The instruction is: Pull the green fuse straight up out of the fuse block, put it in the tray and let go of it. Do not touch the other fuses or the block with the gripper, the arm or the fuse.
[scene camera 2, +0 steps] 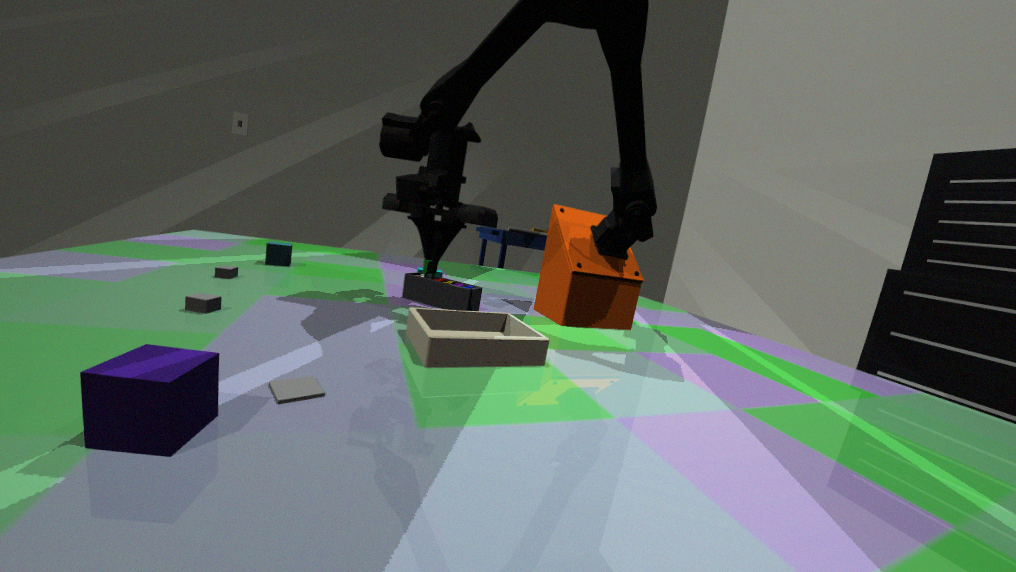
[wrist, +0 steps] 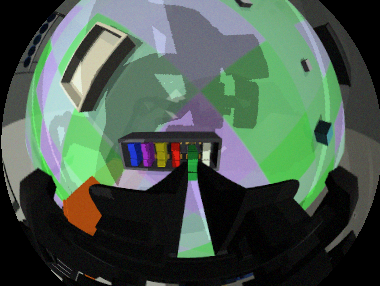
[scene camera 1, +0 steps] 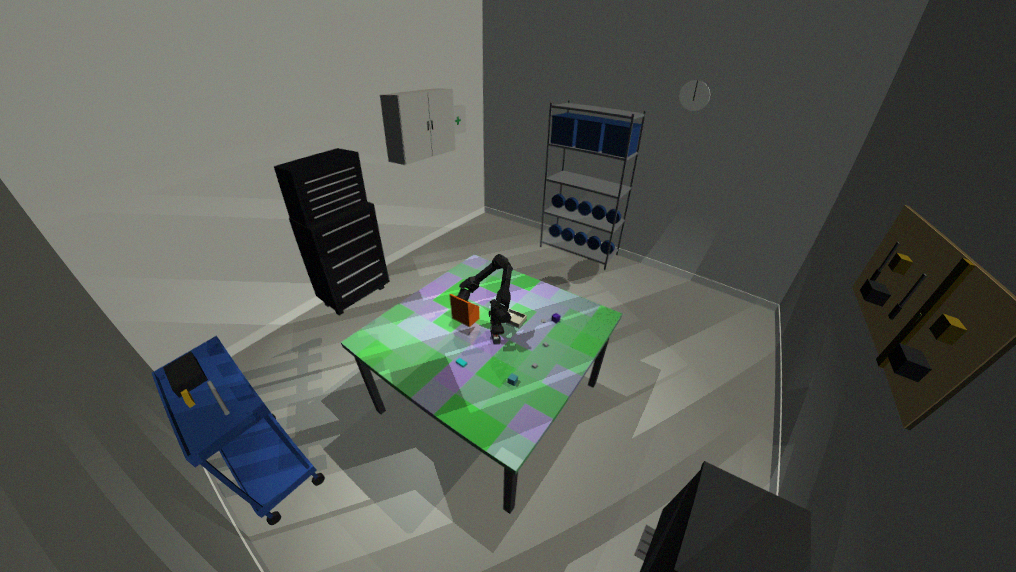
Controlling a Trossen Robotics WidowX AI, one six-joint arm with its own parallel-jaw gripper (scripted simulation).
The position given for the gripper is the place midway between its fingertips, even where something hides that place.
Note:
The gripper (scene camera 2: 431,263) carries a green fuse. Further things: a flat grey tile (scene camera 2: 293,389) and a beige tray (scene camera 2: 442,338).
The gripper shows as well in the wrist view (wrist: 192,166). The beige tray also shows in the wrist view (wrist: 101,51). The wrist view does not show the flat grey tile: it is out of frame.

